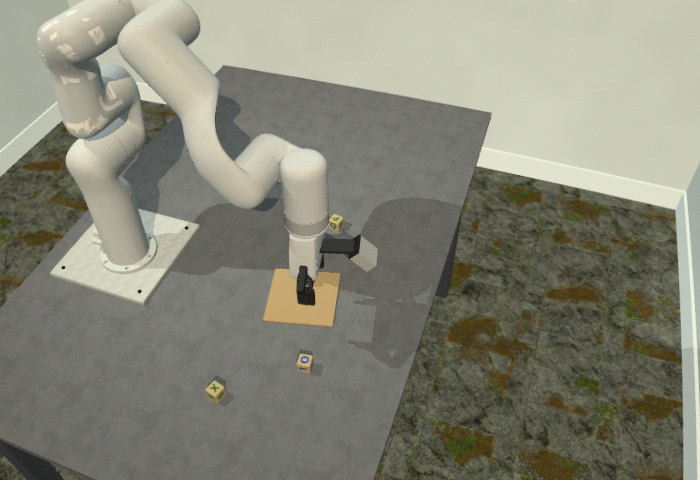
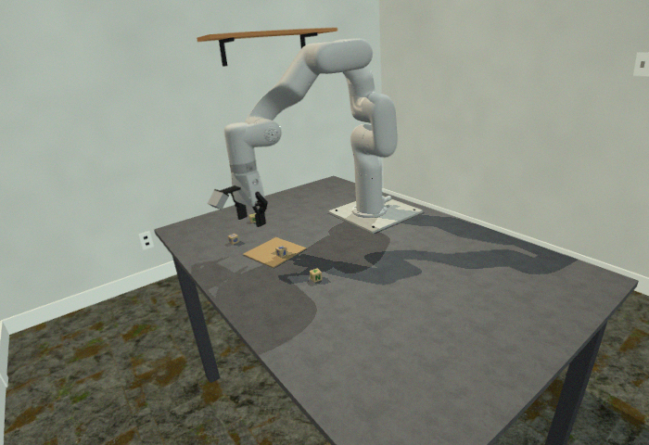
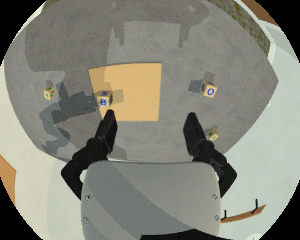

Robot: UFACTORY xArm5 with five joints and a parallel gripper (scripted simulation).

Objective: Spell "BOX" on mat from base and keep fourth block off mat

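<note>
Right now my hand is 110 mm to the left of the O block, 100 mm above it and 30 mm short of it. Also, from my hand: X block: 220 mm to the right, 110 mm behind, 100 mm below; then B block: 100 mm below, 80 mm to the left, 40 mm behind; then tan mat: 110 mm below, 40 mm to the left, 40 mm behind.
</note>
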